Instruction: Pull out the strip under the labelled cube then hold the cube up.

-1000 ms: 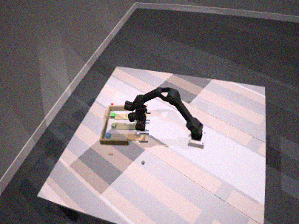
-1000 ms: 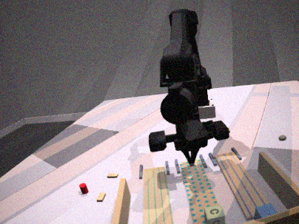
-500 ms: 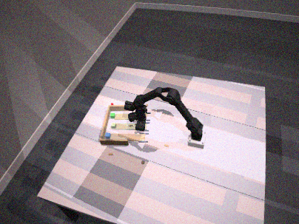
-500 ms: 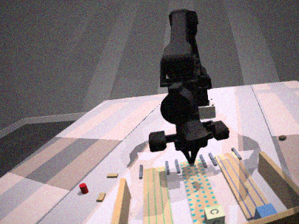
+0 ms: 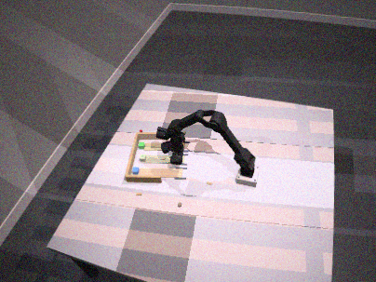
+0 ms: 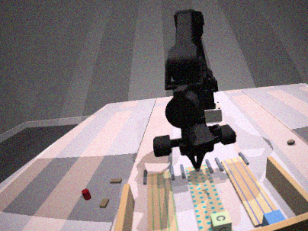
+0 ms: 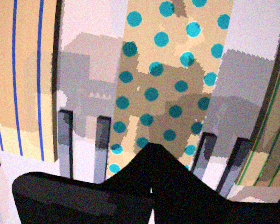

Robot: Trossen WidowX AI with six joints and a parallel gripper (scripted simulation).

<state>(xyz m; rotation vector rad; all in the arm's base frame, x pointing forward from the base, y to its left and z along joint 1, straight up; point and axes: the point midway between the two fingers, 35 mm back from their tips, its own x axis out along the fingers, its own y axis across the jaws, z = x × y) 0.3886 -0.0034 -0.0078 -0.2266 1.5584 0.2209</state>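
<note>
Now: gripper tip 9 cm short of the dotted strip and 3 cm to the right of it. Round my gripper tip: cube (20 cm ahead, 7 cm to the left, 2 cm above).
</note>
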